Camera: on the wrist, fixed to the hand. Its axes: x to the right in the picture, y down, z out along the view.
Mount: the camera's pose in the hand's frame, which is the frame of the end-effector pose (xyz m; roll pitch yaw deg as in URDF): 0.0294 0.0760 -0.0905 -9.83 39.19 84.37
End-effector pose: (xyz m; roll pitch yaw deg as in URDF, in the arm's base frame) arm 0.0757 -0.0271 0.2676 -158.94 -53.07 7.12
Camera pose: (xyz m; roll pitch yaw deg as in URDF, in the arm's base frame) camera 0.0607 -0.1332 0.3254 -132.36 -14.39 -95.05
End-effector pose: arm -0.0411 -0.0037 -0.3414 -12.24 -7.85 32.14
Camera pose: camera -0.0337 0.0660 -0.4410 -23.85 49.76 105.78
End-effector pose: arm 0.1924 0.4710 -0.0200 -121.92 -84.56 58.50
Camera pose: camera 0.3023 0.4264 0.0077 -101.42 -2.60 -12.43
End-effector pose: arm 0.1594 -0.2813 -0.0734 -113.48 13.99 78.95
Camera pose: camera 0.2745 -0.2830 -0.1132 160.23 27.42 -13.40
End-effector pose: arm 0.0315 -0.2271 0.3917 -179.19 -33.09 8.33
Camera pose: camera 0.0188 -0.3071 0.4827 -148.67 -34.18 -101.11
